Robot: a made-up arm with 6 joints. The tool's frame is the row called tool. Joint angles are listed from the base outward. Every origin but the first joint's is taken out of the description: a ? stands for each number. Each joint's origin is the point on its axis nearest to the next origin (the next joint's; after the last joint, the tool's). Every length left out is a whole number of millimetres.
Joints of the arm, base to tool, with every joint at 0 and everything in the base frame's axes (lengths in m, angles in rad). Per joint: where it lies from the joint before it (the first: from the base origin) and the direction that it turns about. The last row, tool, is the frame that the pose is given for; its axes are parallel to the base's.
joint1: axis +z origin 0 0 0.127
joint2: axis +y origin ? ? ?
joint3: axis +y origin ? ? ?
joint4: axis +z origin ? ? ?
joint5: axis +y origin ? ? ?
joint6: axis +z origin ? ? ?
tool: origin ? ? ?
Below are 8 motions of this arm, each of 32 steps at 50 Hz.
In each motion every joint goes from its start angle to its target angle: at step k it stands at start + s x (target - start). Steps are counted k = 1, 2, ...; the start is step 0. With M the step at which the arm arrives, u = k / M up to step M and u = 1 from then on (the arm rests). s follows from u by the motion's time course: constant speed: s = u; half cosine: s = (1 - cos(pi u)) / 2; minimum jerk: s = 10 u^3 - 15 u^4 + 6 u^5.
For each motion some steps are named. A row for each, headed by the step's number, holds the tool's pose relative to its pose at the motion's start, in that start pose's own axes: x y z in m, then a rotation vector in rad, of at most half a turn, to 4 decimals.
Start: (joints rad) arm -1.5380 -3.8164 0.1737 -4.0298 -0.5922 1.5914
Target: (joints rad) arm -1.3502 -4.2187 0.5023 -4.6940 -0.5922 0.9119
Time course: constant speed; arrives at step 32
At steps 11, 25, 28, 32:
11: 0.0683 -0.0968 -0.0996 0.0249 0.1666 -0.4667
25: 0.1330 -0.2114 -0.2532 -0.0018 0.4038 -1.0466
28: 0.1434 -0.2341 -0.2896 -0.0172 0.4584 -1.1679
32: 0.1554 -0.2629 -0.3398 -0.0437 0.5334 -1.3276

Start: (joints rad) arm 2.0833 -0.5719 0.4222 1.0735 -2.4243 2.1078
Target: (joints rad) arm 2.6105 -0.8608 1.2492 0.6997 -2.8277 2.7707
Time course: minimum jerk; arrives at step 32
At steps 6, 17, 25, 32:
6: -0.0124 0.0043 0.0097 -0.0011 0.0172 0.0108
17: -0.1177 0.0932 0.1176 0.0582 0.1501 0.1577
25: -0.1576 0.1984 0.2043 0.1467 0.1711 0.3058
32: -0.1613 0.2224 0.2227 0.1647 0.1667 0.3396

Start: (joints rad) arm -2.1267 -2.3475 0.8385 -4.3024 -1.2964 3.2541
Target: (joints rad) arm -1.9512 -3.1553 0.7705 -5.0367 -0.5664 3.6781
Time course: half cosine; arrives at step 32
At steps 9, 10, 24, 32:
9: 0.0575 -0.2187 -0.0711 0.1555 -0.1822 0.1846
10: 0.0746 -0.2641 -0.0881 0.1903 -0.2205 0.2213
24: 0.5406 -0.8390 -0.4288 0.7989 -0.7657 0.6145
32: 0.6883 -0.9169 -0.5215 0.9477 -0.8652 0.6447

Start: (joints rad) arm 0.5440 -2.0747 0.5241 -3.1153 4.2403 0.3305
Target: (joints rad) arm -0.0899 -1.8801 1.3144 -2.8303 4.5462 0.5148
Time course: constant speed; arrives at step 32
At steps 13, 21, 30, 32:
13: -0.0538 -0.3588 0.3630 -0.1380 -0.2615 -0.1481
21: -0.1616 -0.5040 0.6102 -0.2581 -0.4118 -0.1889
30: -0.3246 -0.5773 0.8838 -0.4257 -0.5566 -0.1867
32: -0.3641 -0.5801 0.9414 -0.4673 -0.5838 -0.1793

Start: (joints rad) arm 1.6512 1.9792 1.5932 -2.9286 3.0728 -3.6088
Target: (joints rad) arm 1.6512 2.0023 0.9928 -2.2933 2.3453 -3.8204
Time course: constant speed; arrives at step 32
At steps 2, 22, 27, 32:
2: 0.0223 0.0168 0.0011 0.0059 0.0147 -0.0520
22: 0.2392 0.1653 0.0614 0.1861 0.2614 -0.4993
27: 0.2891 0.1963 0.0887 0.2586 0.3509 -0.5778
32: 0.3362 0.2250 0.1199 0.3383 0.4503 -0.6378

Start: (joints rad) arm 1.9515 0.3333 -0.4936 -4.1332 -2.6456 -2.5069
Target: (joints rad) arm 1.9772 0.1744 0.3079 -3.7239 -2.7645 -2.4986
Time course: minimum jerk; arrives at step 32
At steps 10, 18, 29, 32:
10: 0.0085 0.0581 0.0110 0.0903 0.0435 -0.1116
18: 0.0456 0.1768 0.0694 0.3197 0.1728 -0.3671
29: 0.0934 0.2474 0.1511 0.5290 0.3099 -0.5679
32: 0.0944 0.2484 0.1528 0.5331 0.3127 -0.5715

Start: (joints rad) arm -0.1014 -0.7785 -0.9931 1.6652 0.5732 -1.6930
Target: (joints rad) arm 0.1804 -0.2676 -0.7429 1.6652 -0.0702 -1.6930
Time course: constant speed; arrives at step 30
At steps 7, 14, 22, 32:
7: 0.1913 -0.0242 -0.1408 0.2112 0.1807 0.0752
14: 0.3647 -0.0186 -0.3077 0.4206 0.3683 0.1381
22: 0.5341 0.0289 -0.5207 0.6532 0.5923 0.1959
32: 0.6660 0.1229 -0.7446 0.8732 0.8281 0.2391

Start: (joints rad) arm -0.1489 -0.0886 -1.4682 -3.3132 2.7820 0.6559
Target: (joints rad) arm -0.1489 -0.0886 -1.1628 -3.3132 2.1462 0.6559
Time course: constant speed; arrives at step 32
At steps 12, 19, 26, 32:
12: 0.0365 -0.0453 -0.0299 -0.2280 -0.2677 0.0091
19: 0.0595 -0.0733 -0.0468 -0.3604 -0.4244 0.0163
26: 0.0843 -0.1029 -0.0630 -0.4921 -0.5816 0.0251
32: 0.1070 -0.1295 -0.0760 -0.6045 -0.7166 0.0338

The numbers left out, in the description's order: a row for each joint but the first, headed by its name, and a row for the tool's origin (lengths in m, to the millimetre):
joint2: 0 0.05 0
joint3: 0 0 0.847
joint4: 0 0 0.758
joint5: 0 0 0
joint6: 0 0 0.073
tool: 0 0 0

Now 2 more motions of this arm.
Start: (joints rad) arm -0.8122 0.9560 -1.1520 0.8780 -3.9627 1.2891
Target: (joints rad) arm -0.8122 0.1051 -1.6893 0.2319 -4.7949 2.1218
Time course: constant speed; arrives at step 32
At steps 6, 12, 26, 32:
6: 0.1839 0.0317 -0.1904 -0.2835 -0.2763 0.0801
12: 0.3909 0.0199 -0.3520 -0.6304 -0.4849 0.1288
26: 0.9050 -0.1683 -0.5764 -1.5867 -0.6471 0.0532
32: 1.1098 -0.3060 -0.5950 -2.0039 -0.5586 -0.0904

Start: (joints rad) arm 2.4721 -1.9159 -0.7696 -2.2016 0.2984 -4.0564
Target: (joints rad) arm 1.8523 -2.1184 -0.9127 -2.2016 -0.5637 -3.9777
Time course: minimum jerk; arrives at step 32
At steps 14, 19, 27, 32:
14: -0.1745 0.2684 -0.0099 -0.3350 0.0998 0.2706
19: -0.3424 0.4169 -0.0292 -0.5926 0.1373 0.4520
27: -0.5352 0.5161 -0.0543 -0.8619 0.1412 0.6162
32: -0.5548 0.5229 -0.0568 -0.8887 0.1396 0.6310

